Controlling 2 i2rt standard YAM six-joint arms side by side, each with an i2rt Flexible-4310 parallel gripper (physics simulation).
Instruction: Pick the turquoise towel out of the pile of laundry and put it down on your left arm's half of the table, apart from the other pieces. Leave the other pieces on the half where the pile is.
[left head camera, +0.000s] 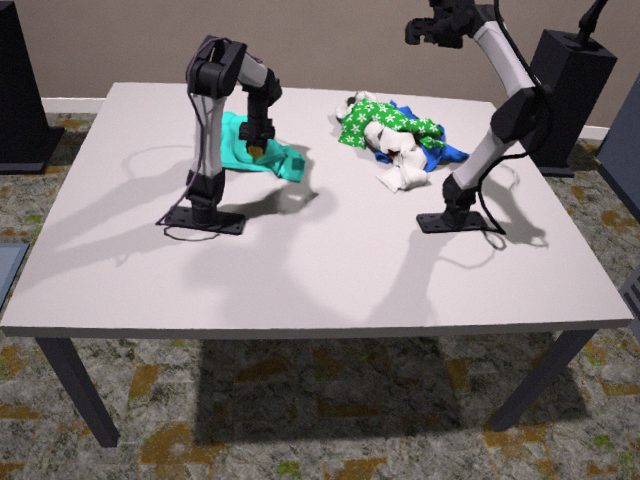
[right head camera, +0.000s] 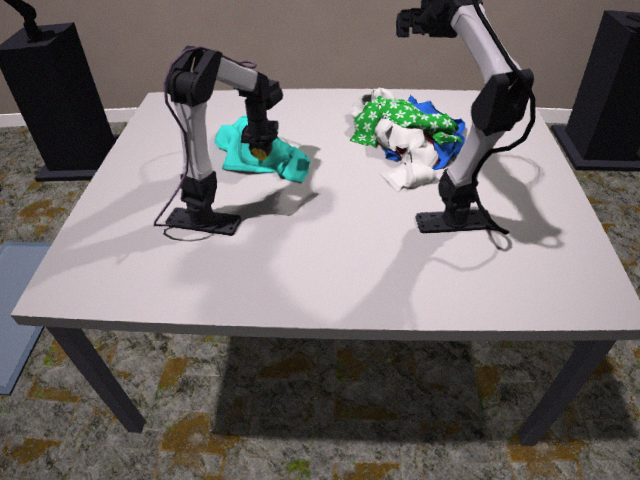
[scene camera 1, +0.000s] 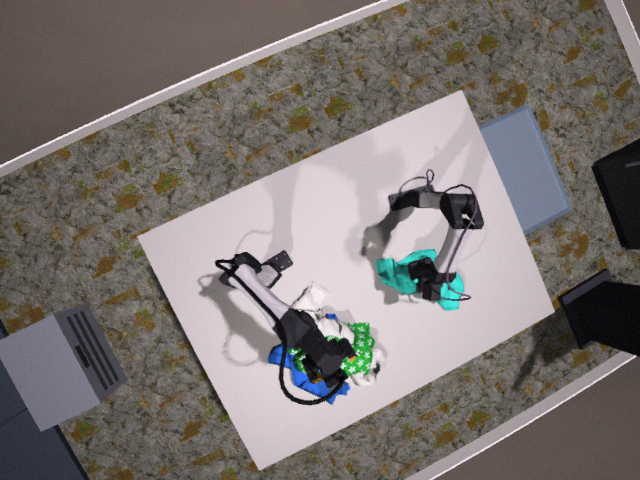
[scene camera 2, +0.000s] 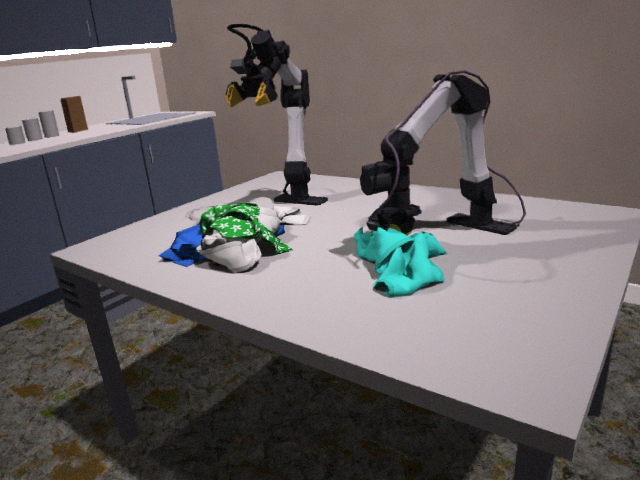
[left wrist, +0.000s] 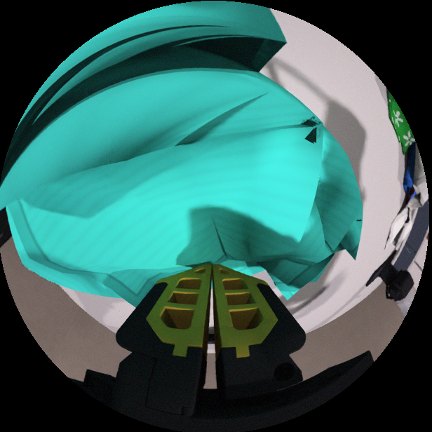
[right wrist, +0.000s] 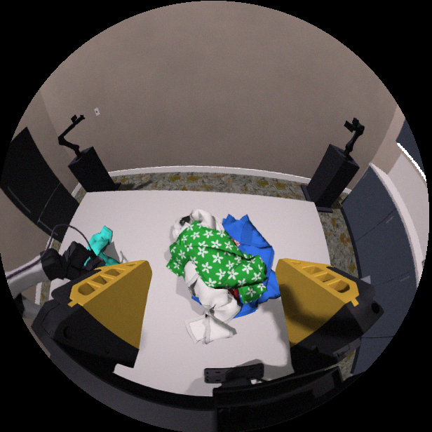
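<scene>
The turquoise towel (left head camera: 235, 155) (right head camera: 232, 155) (scene camera 1: 392, 276) (scene camera 2: 408, 268) (left wrist: 225, 175) (right wrist: 102, 237) lies crumpled on the left arm's half of the table, apart from the pile. My left gripper (left head camera: 254, 153) (right head camera: 258, 154) (left wrist: 211, 269) points down at the towel, its fingertips together on a fold of it. My right gripper (scene camera 2: 248, 98) (right wrist: 213, 268) is wide open and empty, high above the table. The pile has a green star-patterned piece (left head camera: 367, 121) (right wrist: 215, 255) on top, with white pieces (left head camera: 408, 180) (right wrist: 212, 330) and a blue piece (left head camera: 449, 153) (right wrist: 255, 237) around it.
The arms' base plates (left head camera: 232, 223) (left head camera: 431, 223) are on the table (left head camera: 320, 268) (scene camera 2: 465, 361). A bit of red cloth (right wrist: 236, 293) shows within the pile. Dark pedestals stand beyond the table, and kitchen cabinets (scene camera 2: 98, 206) stand at the left in scene camera 2.
</scene>
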